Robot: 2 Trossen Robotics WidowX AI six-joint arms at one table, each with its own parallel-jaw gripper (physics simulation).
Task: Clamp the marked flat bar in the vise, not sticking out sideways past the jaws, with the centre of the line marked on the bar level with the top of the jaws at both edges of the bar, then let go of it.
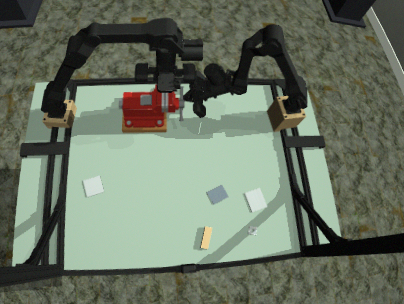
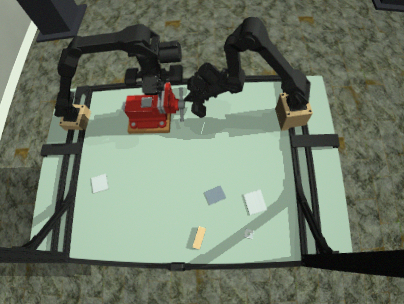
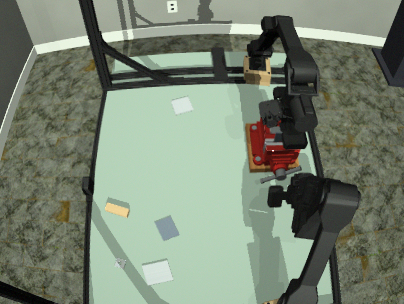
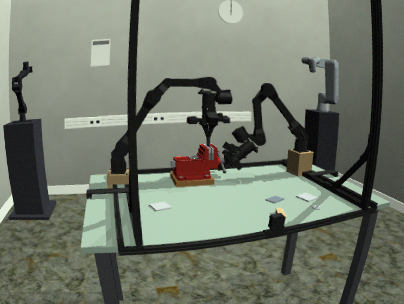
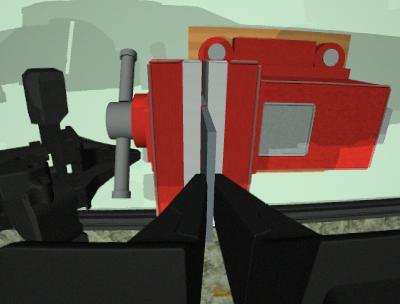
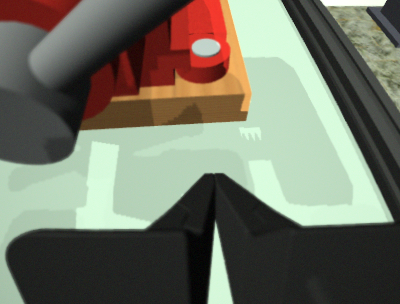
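Note:
The red vise stands at the back of the table. The grey flat bar is upright between its pale jaws, which have a narrow gap, and its top rises above them. Its marked line does not show. My left gripper points down over the vise and is shut on the bar. My right gripper is shut and empty, low beside the vise's screw. The grey handle lies between it and the front jaw; I cannot tell whether they touch.
A white tile lies at the left, a blue-grey tile and another white tile at the right. A tan block and a small grey part lie near the front. A black frame edges the table.

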